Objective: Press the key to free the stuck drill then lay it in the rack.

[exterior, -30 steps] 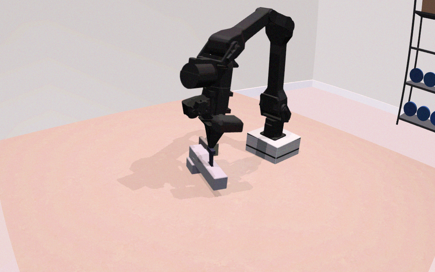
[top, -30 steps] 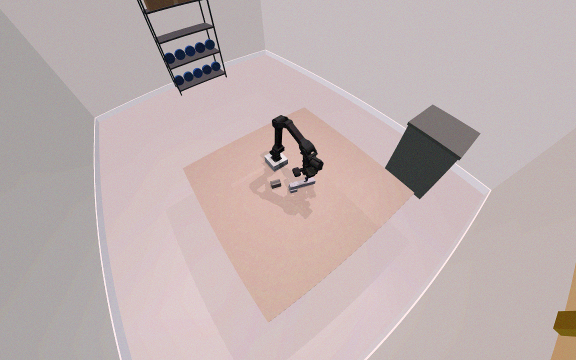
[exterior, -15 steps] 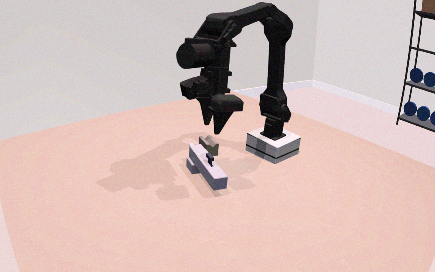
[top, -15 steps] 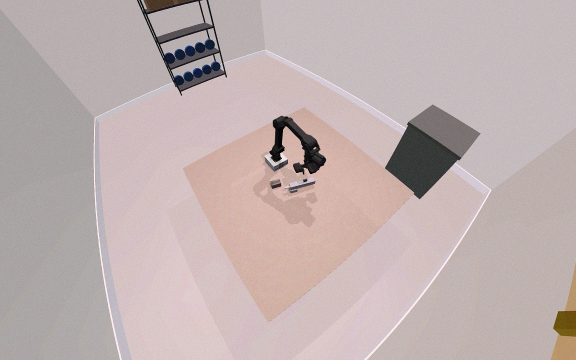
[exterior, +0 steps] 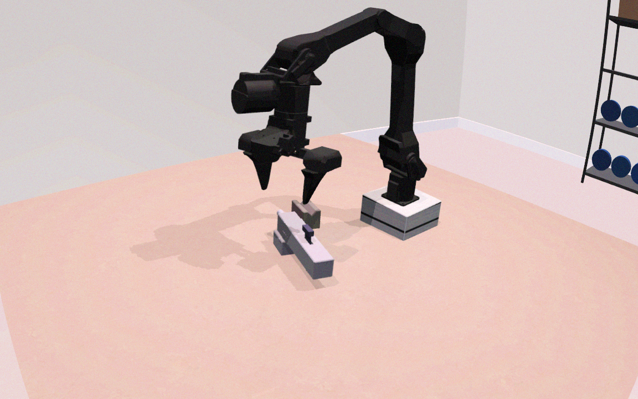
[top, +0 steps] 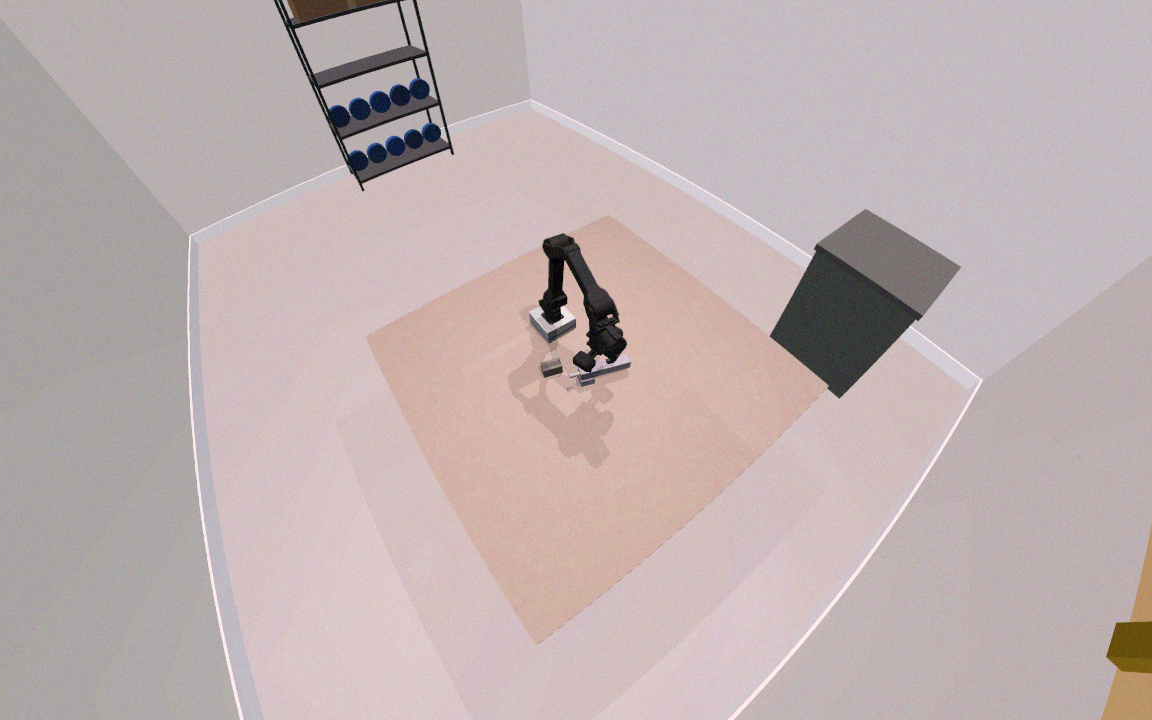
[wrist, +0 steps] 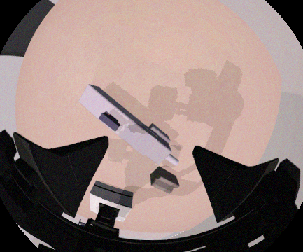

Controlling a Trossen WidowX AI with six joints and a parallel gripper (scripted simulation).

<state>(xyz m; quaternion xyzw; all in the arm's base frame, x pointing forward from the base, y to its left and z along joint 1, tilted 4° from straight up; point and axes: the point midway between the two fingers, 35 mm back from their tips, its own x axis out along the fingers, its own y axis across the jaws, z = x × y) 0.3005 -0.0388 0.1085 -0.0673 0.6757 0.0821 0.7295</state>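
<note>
Right now my gripper tip is 8 cm above the drill, 4 cm past it and 2 cm to the left of it. From my gripper tip the other things lie so: dark key 7 cm below, 6 cm to the left, 1 cm behind; then dark rack 14 cm behind, 11 cm below, 9 cm to the right.
</note>
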